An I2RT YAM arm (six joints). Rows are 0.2 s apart.
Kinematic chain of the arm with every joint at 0, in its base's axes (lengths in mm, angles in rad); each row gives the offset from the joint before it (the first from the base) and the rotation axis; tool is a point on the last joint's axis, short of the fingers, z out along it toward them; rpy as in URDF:
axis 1: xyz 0 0 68 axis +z
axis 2: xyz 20 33.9 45.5 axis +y
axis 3: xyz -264 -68.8 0 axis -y
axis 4: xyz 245 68.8 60 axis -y
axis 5: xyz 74 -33.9 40.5 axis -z
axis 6: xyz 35.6 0 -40.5 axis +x
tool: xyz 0 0 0 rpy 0 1.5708 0
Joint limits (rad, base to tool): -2.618..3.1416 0..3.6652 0..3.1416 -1.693..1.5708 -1.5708..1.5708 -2.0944..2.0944
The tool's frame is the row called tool.
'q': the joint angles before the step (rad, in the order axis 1, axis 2, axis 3, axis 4, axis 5, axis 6). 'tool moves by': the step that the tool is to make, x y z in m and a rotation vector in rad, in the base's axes. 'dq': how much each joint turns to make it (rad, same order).
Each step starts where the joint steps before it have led.
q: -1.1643 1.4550 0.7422 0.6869 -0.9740 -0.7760
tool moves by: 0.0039 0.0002 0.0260 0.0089 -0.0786 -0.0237
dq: 0.0146 -0.0222 0.0419 0.0638 0.0412 0.1279
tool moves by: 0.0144 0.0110 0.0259 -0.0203 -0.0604 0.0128
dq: 0.0614 -0.0352 0.0426 0.0150 0.0548 0.0612
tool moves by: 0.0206 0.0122 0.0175 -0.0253 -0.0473 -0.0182
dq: 0.0859 -0.0139 0.0387 -0.0018 0.1078 0.0071
